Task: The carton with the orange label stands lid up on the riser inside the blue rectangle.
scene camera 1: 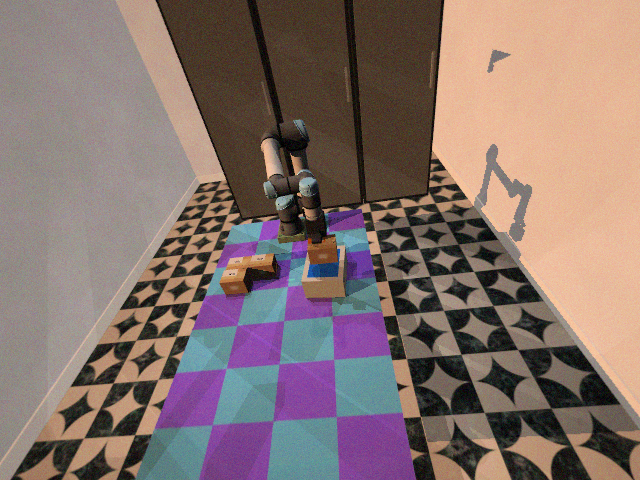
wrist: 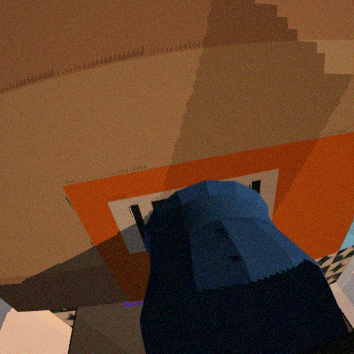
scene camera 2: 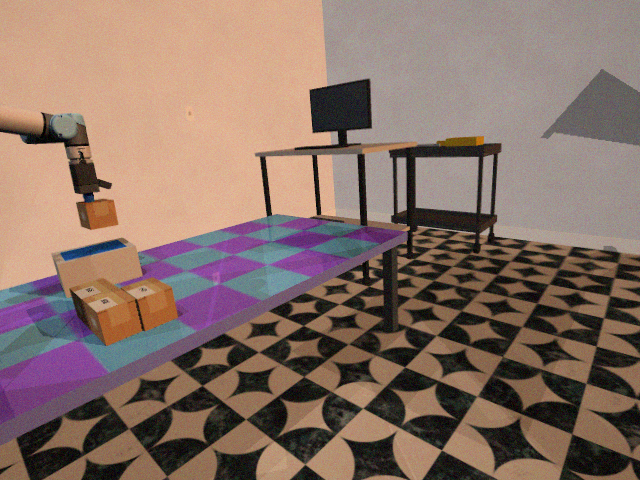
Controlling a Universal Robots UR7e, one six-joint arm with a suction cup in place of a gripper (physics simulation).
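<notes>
Scene camera 2 shows a riser [scene camera 2: 116, 260], resting on the table. Scene camera 1 also shows the riser [scene camera 1: 326, 280]. Visible in the wrist view: my suction cup [wrist: 219, 267].
</notes>
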